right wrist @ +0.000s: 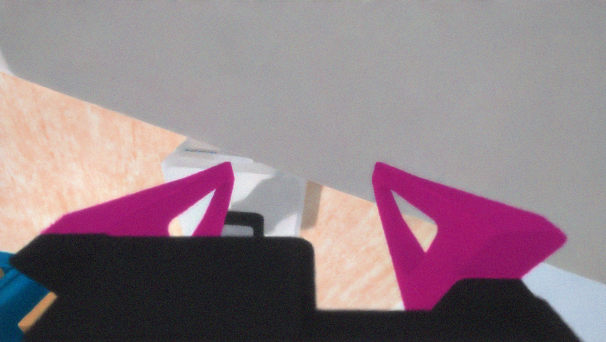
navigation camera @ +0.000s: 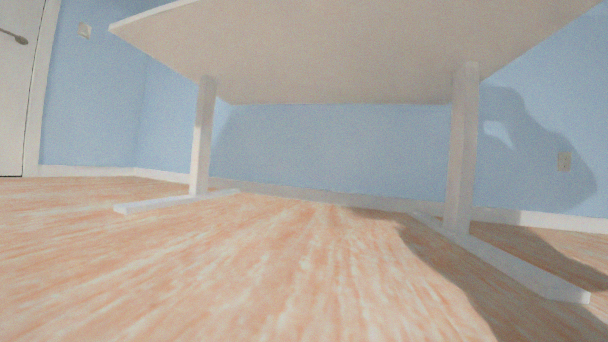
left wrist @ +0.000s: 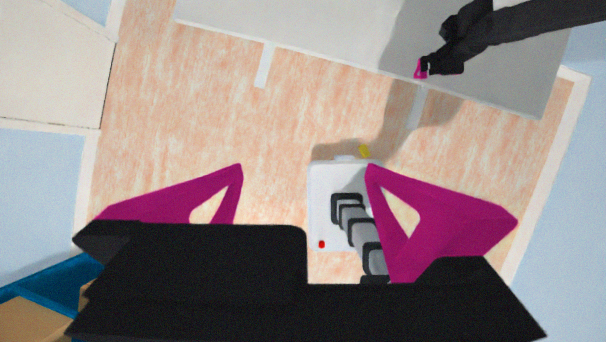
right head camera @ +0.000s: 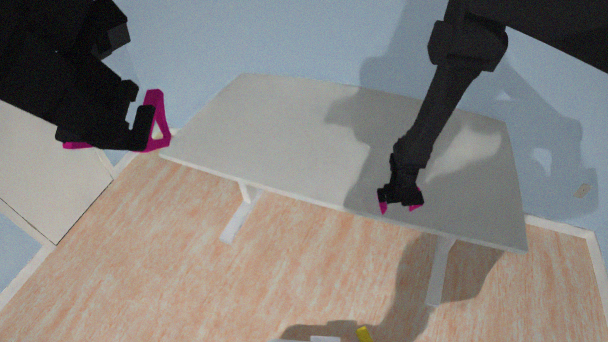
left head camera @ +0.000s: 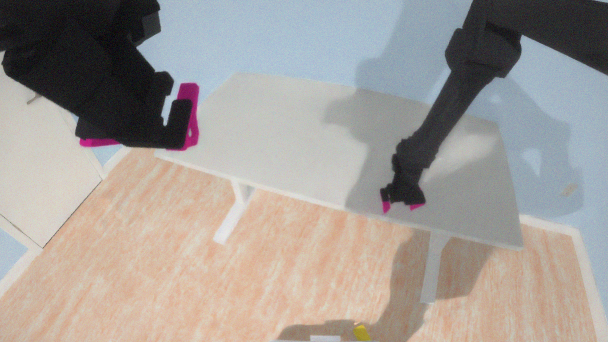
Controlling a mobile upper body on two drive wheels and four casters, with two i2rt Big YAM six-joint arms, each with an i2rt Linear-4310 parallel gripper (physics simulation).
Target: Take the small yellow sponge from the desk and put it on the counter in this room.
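Places are measured from the left arm's base along level axes (x ahead, y left, z up), in centimetres.
Pixels of known places: left gripper, fingertip midpoint: (left wrist: 303,170) (right head camera: 140,140) (left head camera: 162,138); right gripper, fingertip midpoint: (right wrist: 303,170) (left wrist: 426,74) (right head camera: 396,211) (left head camera: 397,210).
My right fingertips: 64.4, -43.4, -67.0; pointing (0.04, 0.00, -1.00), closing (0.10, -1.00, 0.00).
Observation:
Behind a point stands the place of what it marks, as x, y, z.
The small yellow sponge (left head camera: 361,332) {39.9, -40.3, -134.8} (right head camera: 364,334) {39.6, -40.8, -134.8} (left wrist: 364,150) {39.0, -40.5, -134.8} lies on the floor in front of my white base, in the shadow, away from both grippers. The pale desk (left head camera: 280,125) {109.8, -1.5, -69.0} (right head camera: 280,125) {110.0, -0.5, -69.0} (left wrist: 310,30) {83.8, -0.9, -69.0} (right wrist: 300,75) {69.6, -42.7, -69.0} (navigation camera: 325,50) {93.9, -30.6, -71.5} stands ahead. My right gripper (left head camera: 401,207) {64.4, -43.4, -67.0} (right head camera: 399,208) {64.4, -43.4, -67.0} (right wrist: 303,170) {64.4, -43.4, -67.0} is open and empty, above the desk's near edge. My left gripper (left wrist: 303,170) {34.3, 0.3, -13.1} is open and empty, raised at the left in both head views. The sponge does not show in the right wrist view. The counter does not show in these views.
My white base (left wrist: 320,175) {22.7, -5.5, -115.0} stands on the wood floor (left head camera: 200,280) {65.9, 47.4, -141.0} just behind the sponge. White desk legs (left head camera: 431,270) (navigation camera: 461,150) {85.7, -84.9, -106.7} stand beyond. A door (left head camera: 45,165) {109.0, 176.3, -93.0} is at the left. A blue container (left wrist: 60,280) {-61.9, 214.1, -115.0} shows at the left wrist view's lower left. Blue walls stand behind.

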